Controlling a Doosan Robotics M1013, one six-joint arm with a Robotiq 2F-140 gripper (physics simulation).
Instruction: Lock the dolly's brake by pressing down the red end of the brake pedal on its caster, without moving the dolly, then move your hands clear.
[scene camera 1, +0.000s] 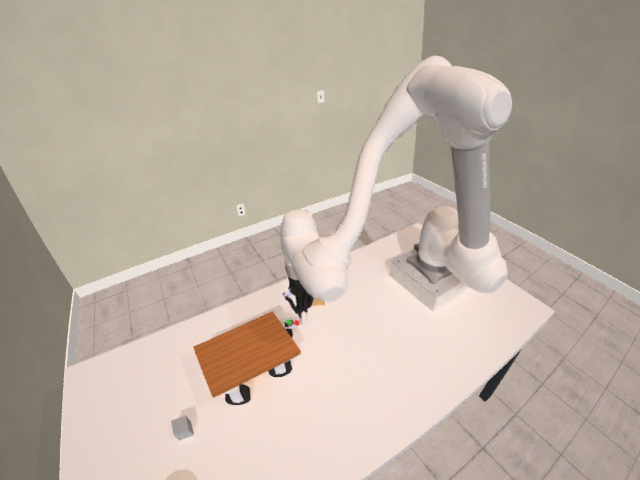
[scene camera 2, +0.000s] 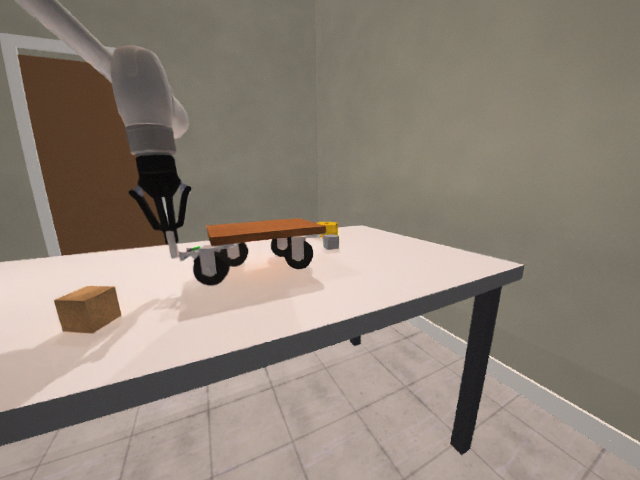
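Note:
The dolly stands on its casters, with a flat brown wooden deck. The brake pedal sticks out from the caster at the deck's end nearest the robot base; its red end and green end show, the green one nearer the deck. In scene camera 2 the red end is hard to make out. My gripper points down, shut and empty, its tips right beside the pedal's outer end. Whether the tips touch the pedal I cannot tell.
A wooden block lies on the table. A small grey cube lies beyond the dolly's far end, with a yellow object behind it in scene camera 2. An orange piece shows behind my gripper.

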